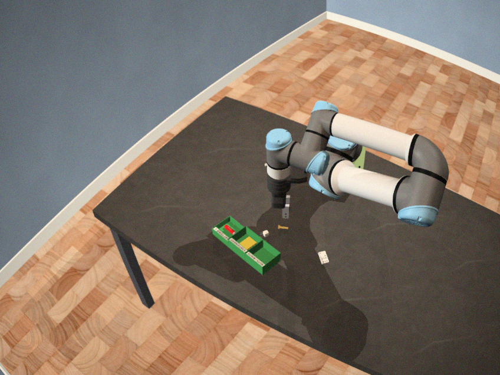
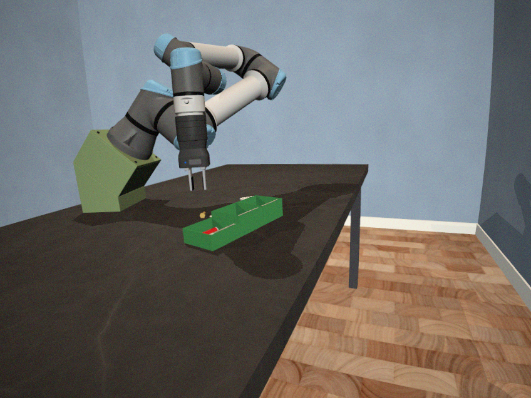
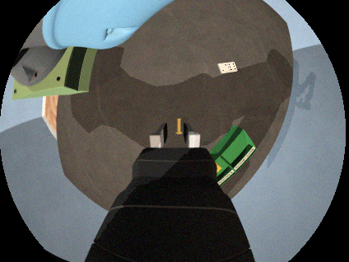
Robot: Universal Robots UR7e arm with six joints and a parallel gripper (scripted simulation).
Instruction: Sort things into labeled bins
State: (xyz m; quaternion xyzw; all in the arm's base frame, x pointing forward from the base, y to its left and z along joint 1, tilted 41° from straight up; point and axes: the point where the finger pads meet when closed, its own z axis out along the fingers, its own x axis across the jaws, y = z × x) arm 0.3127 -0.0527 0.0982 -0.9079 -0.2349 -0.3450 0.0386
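Now: hand 1 cm short of the brass bolt, 1 cm to the left of it and 8 cm above it. From my hand the other things lie so: flat yellow block: 15 cm ahead, 5 cm to the right, 8 cm below; white die: 7 cm ahead, 3 cm to the right, 8 cm below; red battery: 14 cm ahead, 13 cm to the right, 8 cm below.
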